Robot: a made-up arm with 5 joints.
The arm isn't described. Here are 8 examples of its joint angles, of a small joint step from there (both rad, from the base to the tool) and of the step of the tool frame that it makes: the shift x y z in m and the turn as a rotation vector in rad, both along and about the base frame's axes.
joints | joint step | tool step
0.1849 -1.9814 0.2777 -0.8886 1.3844 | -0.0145 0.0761 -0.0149 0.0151 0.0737 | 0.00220 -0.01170 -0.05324 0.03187 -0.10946 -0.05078
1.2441 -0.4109 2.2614 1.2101 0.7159 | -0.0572 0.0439 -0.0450 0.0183 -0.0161 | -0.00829 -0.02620 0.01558 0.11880 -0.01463 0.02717
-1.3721 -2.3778 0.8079 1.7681 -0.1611 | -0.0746 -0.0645 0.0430 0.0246 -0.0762 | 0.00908 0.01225 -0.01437 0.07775 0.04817 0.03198
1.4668 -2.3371 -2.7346 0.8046 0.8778 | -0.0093 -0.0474 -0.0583 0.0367 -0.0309 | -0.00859 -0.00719 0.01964 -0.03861 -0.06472 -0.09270
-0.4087 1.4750 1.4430 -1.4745 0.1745 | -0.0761 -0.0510 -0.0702 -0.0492 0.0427 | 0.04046 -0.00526 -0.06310 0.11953 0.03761 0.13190
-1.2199 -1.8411 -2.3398 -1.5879 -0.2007 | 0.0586 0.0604 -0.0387 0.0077 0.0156 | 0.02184 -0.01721 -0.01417 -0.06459 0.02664 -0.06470
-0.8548 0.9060 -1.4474 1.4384 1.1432 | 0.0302 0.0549 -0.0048 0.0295 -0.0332 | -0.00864 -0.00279 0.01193 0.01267 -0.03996 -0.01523
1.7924 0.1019 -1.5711 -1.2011 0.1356 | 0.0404 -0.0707 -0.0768 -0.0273 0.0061 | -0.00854 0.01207 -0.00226 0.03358 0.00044 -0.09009
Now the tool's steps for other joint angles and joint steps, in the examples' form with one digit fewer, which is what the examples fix.
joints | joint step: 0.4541 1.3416 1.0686 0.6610 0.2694 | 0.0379 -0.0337 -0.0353 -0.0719 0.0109
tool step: 0.0251 0.0167 -0.0043 0.0183 0.0880 -0.0393
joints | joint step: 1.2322 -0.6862 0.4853 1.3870 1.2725 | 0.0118 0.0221 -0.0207 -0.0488 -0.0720
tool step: 0.0053 -0.0035 -0.0012 0.0373 -0.0730 -0.0399
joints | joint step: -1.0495 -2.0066 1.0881 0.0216 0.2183 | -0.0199 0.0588 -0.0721 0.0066 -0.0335
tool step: -0.0108 0.0315 -0.0009 -0.0129 0.0009 -0.1042
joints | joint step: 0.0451 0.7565 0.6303 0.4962 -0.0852 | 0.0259 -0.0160 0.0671 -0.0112 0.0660
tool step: -0.0128 -0.0194 0.0227 -0.1246 0.0398 -0.0495
